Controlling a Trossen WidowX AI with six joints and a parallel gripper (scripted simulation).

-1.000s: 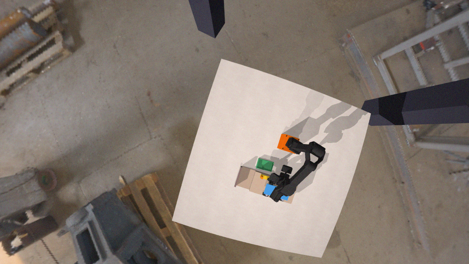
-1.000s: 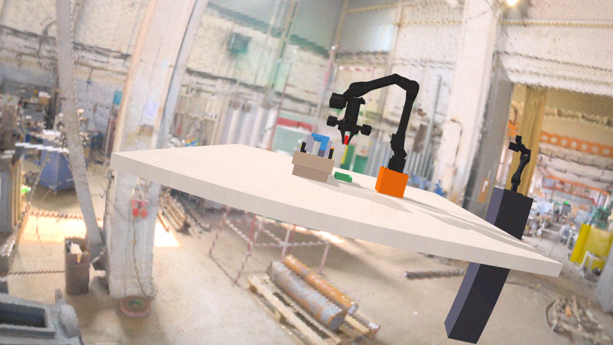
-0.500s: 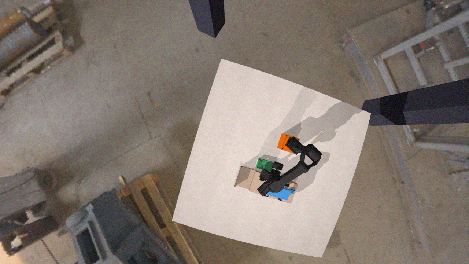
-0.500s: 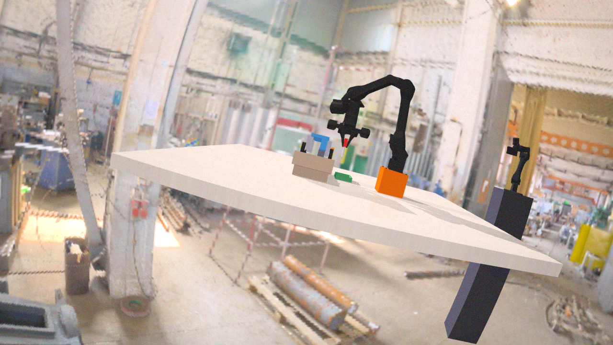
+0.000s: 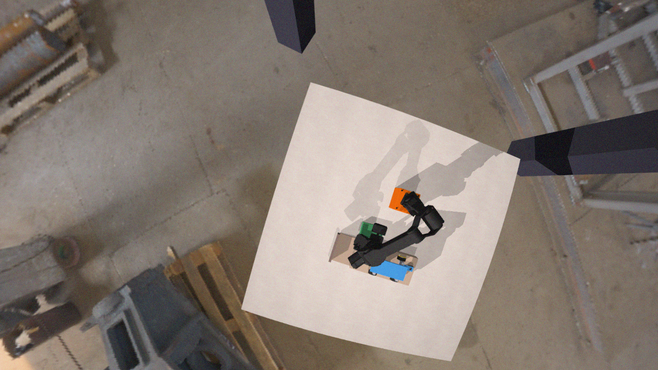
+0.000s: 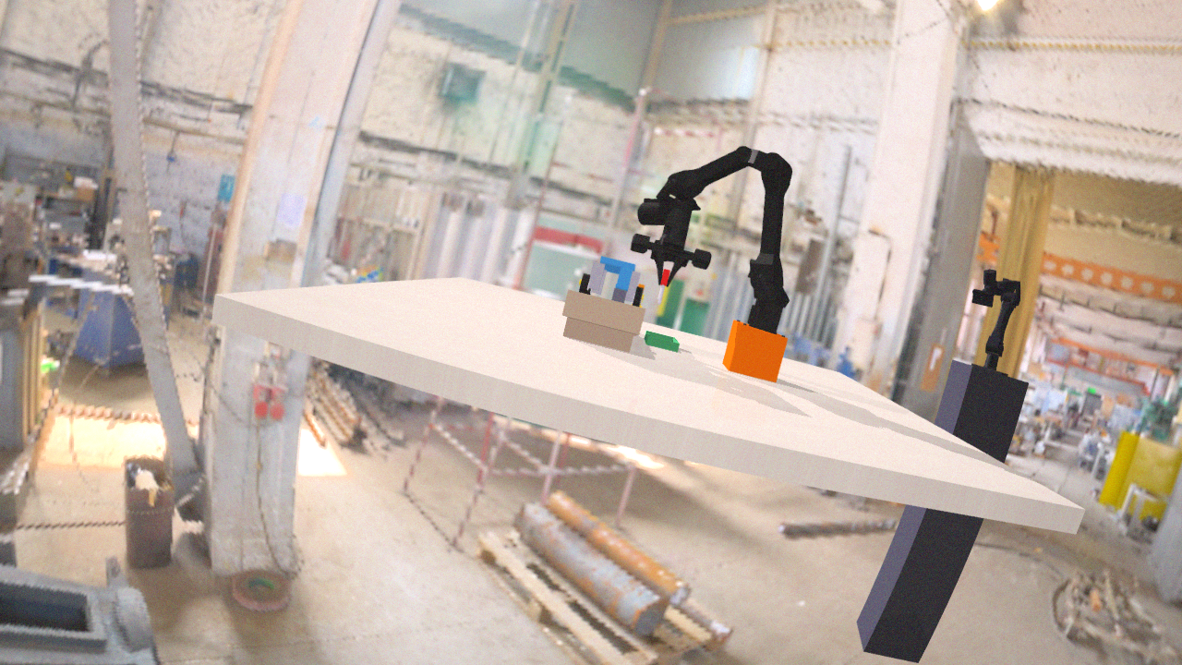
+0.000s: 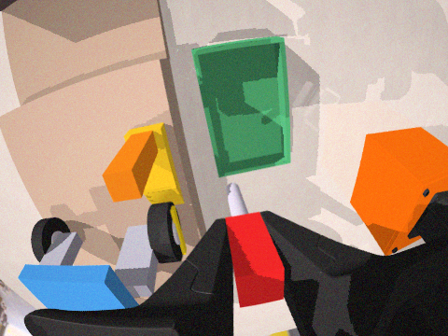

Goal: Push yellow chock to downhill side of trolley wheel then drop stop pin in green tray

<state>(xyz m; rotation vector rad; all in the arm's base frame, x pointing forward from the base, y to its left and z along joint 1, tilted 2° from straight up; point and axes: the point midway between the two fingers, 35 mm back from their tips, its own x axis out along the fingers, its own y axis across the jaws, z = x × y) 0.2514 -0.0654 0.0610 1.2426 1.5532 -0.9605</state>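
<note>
The red-headed stop pin lies right at my gripper tip. Round my gripper tip: yellow chock (5 cm below, 5 cm ahead, 1 cm to the left); green tray (14 cm below, 3 cm behind, 1 cm to the right); blue trolley (13 cm to the left, 8 cm ahead, 3 cm below).
</note>
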